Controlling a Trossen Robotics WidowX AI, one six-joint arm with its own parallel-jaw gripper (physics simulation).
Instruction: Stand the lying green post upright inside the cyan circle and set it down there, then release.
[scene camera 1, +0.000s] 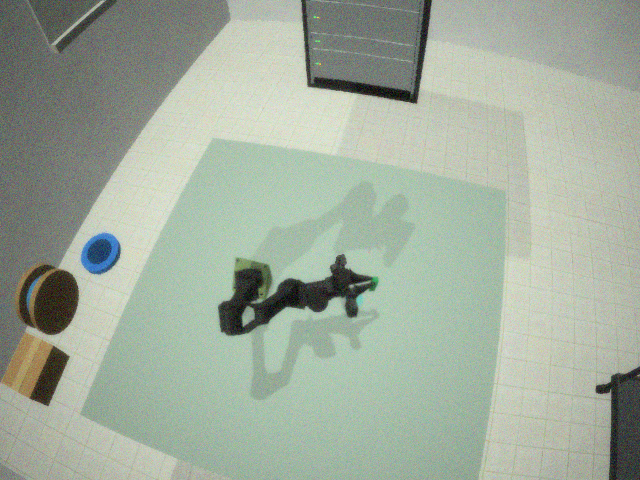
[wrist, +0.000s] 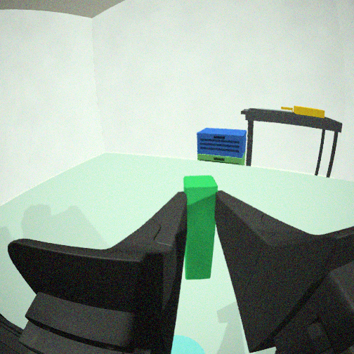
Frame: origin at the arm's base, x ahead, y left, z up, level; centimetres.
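Seen in the pictures: gripper, between the fingertips: (scene camera 1: 374, 280); arm's base, origin of its link: (scene camera 1: 252, 278).
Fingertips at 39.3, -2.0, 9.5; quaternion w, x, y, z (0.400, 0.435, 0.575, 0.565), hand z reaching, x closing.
Note:
Offsets run from my fingertips to a thing's top centre, as dx, dy, dz. "*": to the spot under its first point. Level surfaces: height alone.
The green post @[-0.1, +0.1, +1.1] (scene camera 1: 374, 282) (wrist: 200, 230) is held upright between the fingertips, its top end a little above them in the wrist view. My gripper (scene camera 1: 371, 283) (wrist: 199, 198) is shut on the post near its upper end. The cyan circle @[* -3.6, +0.7, -15.1] (scene camera 1: 360, 299) (wrist: 188, 345) lies on the pale green surface, partly hidden by the gripper in the scene view and cut off at the bottom edge of the wrist view. The post appears beyond the circle, not over it. Its lower end looks raised above the surface, though the exact height is hard to tell.
The pale green mat @[dz -15.1] (scene camera 1: 413, 387) lies under the arm. The arm's base stands on an olive plate (scene camera 1: 265, 273). A server rack (scene camera 1: 311, 82) stands behind. A blue ring-shaped object (scene camera 1: 86, 253) lies at the left. Blue drawers (wrist: 221, 142) and a dark table (wrist: 290, 117) stand far off.

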